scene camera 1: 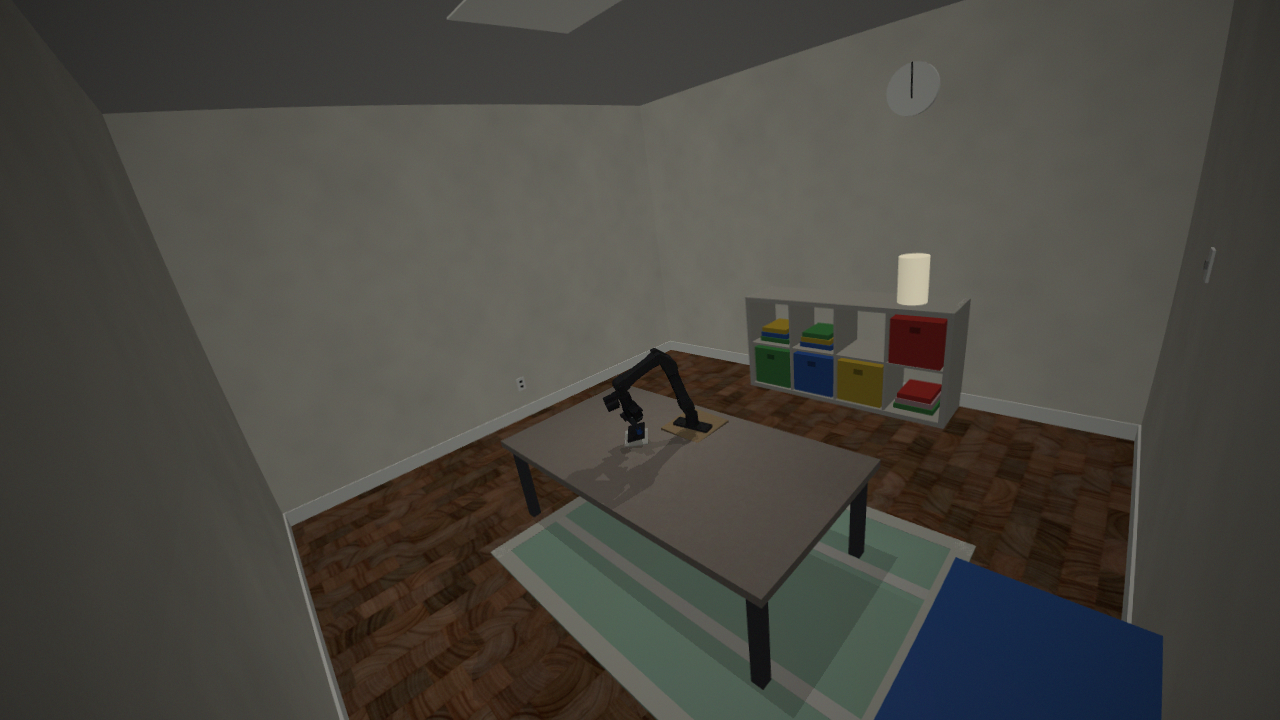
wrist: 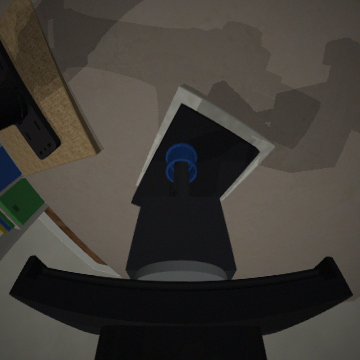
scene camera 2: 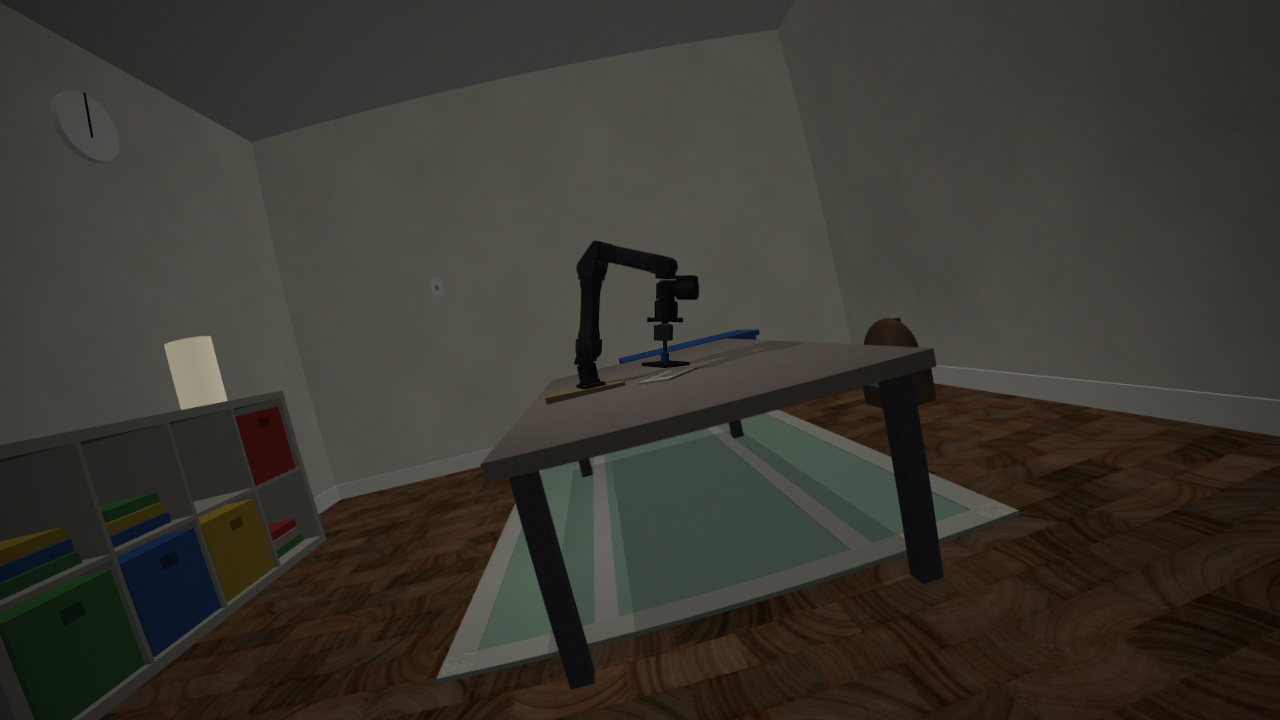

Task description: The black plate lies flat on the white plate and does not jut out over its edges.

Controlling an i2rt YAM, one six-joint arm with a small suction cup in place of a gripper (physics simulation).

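Frame: origin at the arm's base, x ahead, y left, z up, level; centimetres.
Seen in the pictures: hand, its tool point: (scene camera 1: 640, 434) (wrist: 180, 151); arm's base, origin of its link: (scene camera 1: 692, 425) (wrist: 18, 100) (scene camera 2: 590, 386).
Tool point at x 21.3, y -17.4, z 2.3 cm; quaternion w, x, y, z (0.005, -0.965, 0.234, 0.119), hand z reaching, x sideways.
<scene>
Pixels of each thing's middle, then the offset from my tool point to it. Level surfaces: height alone.
- black plate, middle of its body: (wrist: 188, 177) (scene camera 2: 666, 363) (scene camera 1: 636, 432) dz +0.5, dx -0.4, dy -2.8 cm
- white plate, middle of its body: (wrist: 193, 167) (scene camera 2: 668, 375) (scene camera 1: 636, 437) dz -3.1, dx -0.9, dy -3.8 cm
- grey table, height of its surface: dz -3.4 cm
The black plate (wrist: 214, 150) (scene camera 2: 663, 365) is a dark square hanging from my suction cup (wrist: 181, 157) (scene camera 2: 663, 357) (scene camera 1: 636, 435), which presses on its top left of its middle. The white plate (wrist: 228, 124) (scene camera 2: 682, 373) lies flat on the table right beneath it. In the wrist view the white plate shows as narrow strips along the black plate's far-left and far-right edges. The black plate's near edge is hidden behind the cup's mount. I cannot tell whether the two plates touch or a thin gap is between them.
The grey table (scene camera 1: 733, 502) (scene camera 2: 716, 393) (wrist: 303, 214) carries the arm's base on a cork board (wrist: 43, 89) (scene camera 2: 582, 390) close beside the plates. A shelf unit (scene camera 1: 850, 300) (scene camera 2: 133, 420) with coloured boxes stands by the wall. A blue mat (scene camera 1: 1029, 653) lies on the floor.
</scene>
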